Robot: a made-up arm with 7 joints. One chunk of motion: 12 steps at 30 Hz.
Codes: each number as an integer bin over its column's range. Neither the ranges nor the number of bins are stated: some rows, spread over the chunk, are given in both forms.
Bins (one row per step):
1: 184 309 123 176 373 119 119
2: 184 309 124 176 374 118 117
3: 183 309 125 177 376 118 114
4: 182 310 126 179 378 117 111
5: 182 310 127 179 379 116 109
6: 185 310 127 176 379 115 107
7: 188 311 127 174 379 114 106
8: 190 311 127 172 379 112 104
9: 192 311 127 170 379 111 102
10: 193 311 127 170 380 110 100
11: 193 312 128 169 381 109 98
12: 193 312 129 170 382 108 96
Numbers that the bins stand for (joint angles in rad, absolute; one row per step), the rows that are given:
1: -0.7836 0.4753 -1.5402 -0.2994 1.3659 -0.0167 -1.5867
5: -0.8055 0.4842 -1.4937 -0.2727 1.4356 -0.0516 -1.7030
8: -0.7178 0.4931 -1.4937 -0.3351 1.4356 -0.0981 -1.7611
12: -0.6849 0.5020 -1.4705 -0.3530 1.4705 -0.1446 -1.8541
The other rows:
2: -0.7836 0.4753 -1.5286 -0.2994 1.3775 -0.0283 -1.6100
3: -0.7945 0.4753 -1.5170 -0.2905 1.4007 -0.0283 -1.6448
4: -0.8055 0.4842 -1.5053 -0.2727 1.4240 -0.0400 -1.6797
6: -0.7726 0.4842 -1.4937 -0.2994 1.4356 -0.0632 -1.7262
7: -0.7397 0.4931 -1.4937 -0.3173 1.4356 -0.0748 -1.7378
9: -0.6959 0.4931 -1.4937 -0.3530 1.4356 -0.1097 -1.7843
10: -0.6849 0.4931 -1.4937 -0.3530 1.4472 -0.1213 -1.8076
11: -0.6849 0.5020 -1.4821 -0.3619 1.4588 -0.1330 -1.8308

